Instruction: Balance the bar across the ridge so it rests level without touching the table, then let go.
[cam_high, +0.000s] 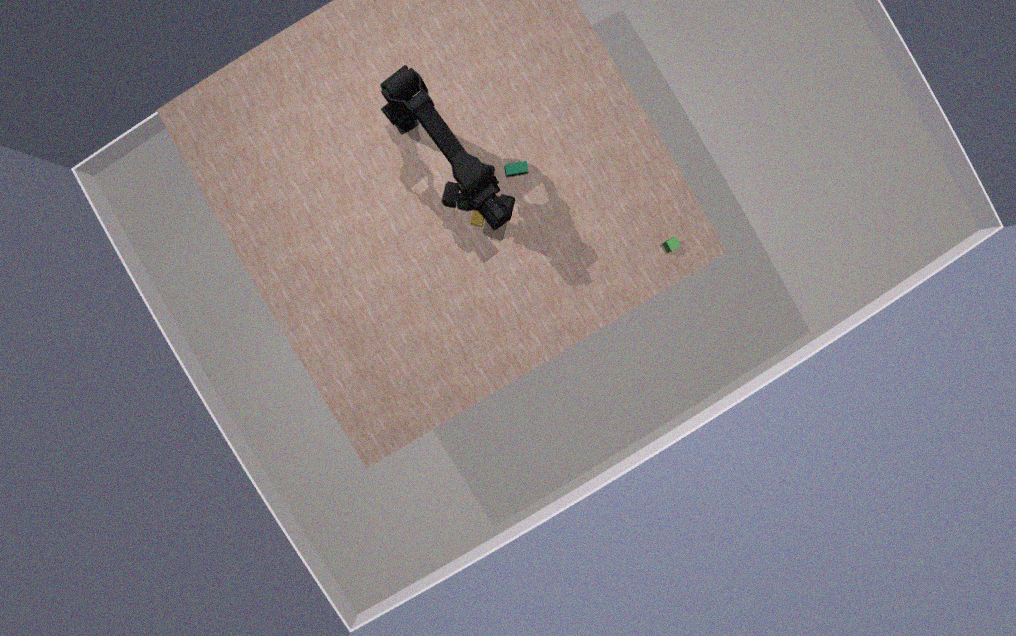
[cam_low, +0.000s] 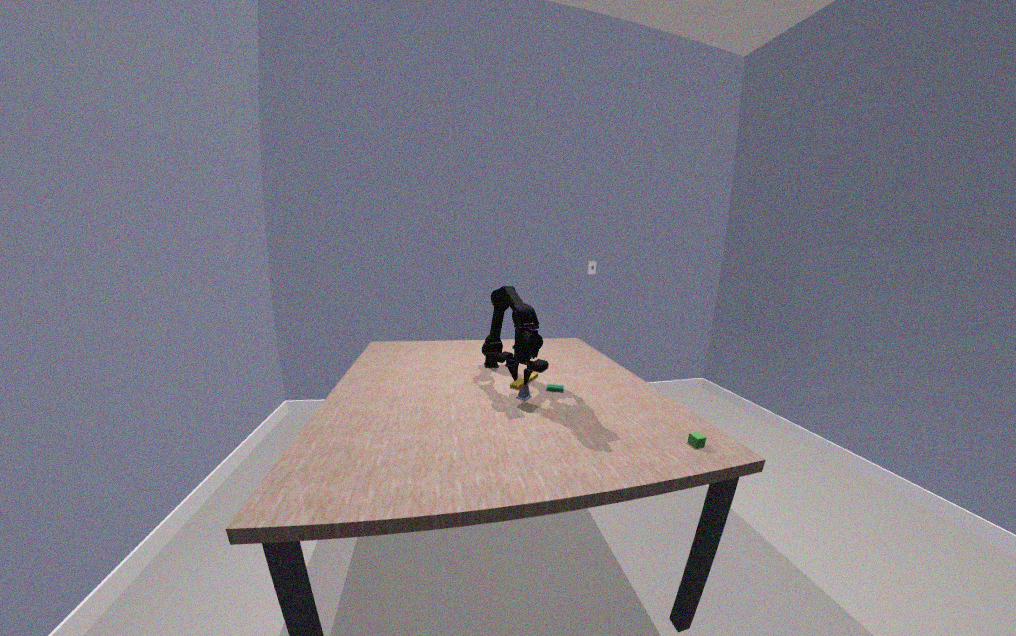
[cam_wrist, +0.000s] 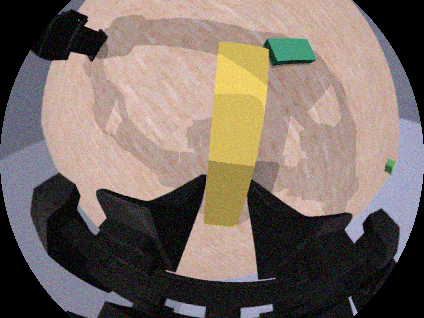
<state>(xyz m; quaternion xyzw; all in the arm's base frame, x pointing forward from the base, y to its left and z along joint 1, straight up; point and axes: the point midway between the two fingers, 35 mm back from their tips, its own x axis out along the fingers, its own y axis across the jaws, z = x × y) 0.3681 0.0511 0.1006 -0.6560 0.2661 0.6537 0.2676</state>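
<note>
Right now my gripper tip is 20 mm past the yellow bar and 20 mm to the right of it. Also, from my gripper tip: teal-green block 60 mm behind, 160 mm to the left, 60 mm below; green cube 370 mm ahead, 450 mm to the left, 50 mm below.
</note>
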